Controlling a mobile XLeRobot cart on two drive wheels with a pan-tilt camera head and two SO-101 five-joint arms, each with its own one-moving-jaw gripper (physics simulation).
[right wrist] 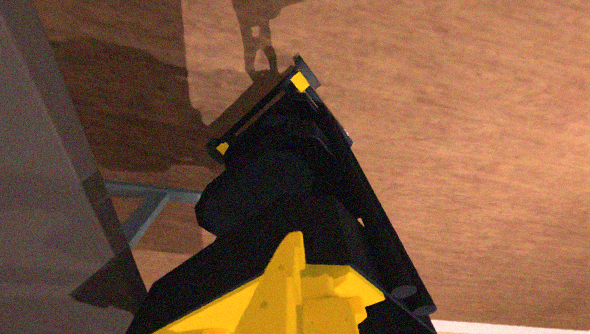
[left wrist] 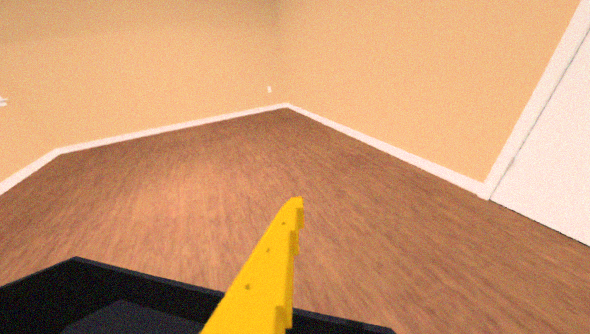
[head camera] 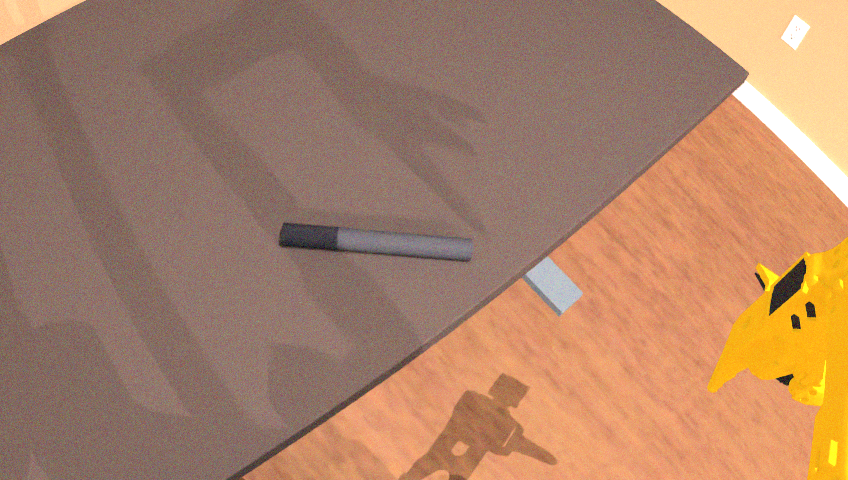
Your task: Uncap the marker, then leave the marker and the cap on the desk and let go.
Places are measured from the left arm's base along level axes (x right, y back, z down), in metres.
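Pixels of known places: left end effector, tool point: (left wrist: 303, 208); right end effector, tool point: (right wrist: 303, 244) (head camera: 715, 387); right arm's base, origin of the base link: (right wrist: 324, 295).
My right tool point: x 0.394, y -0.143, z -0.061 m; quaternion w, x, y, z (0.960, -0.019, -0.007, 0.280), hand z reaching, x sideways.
Behind a point stands the place of what it marks.
The marker (head camera: 404, 243) @(x 0.181, y -0.316, z 0.038 m), with a grey body, lies flat on the dark grey-brown desk (head camera: 565, 77) @(x 0.379, y -0.577, z 0.056 m) (right wrist: 40, 200) @(x 0.146, y -0.248, z 0.056 m) in the head view, near the slanting desk edge. Its black cap (head camera: 309, 236) @(x 0.100, y -0.319, z 0.038 m) is on the left end. My right gripper (head camera: 734, 328) (right wrist: 298, 240) is open and empty, off the desk at the right of the head view, beyond the floor strip. My left gripper (left wrist: 298, 202) is open and empty, with one notched jaw in its wrist view and wooden floor beyond it. The marker does not show in either wrist view.
A blue-grey desk leg (head camera: 552, 286) (right wrist: 145, 215) @(x -0.535, y -0.096, z 0.582 m) shows beyond the desk edge. Black cart parts (right wrist: 280, 185) lie beyond the right jaw. A black tray-like part (left wrist: 125, 282) is below the left jaw. Walls and a white door (left wrist: 555, 165) @(x -1.074, y 1.237, z 0.423 m) stand farther off.
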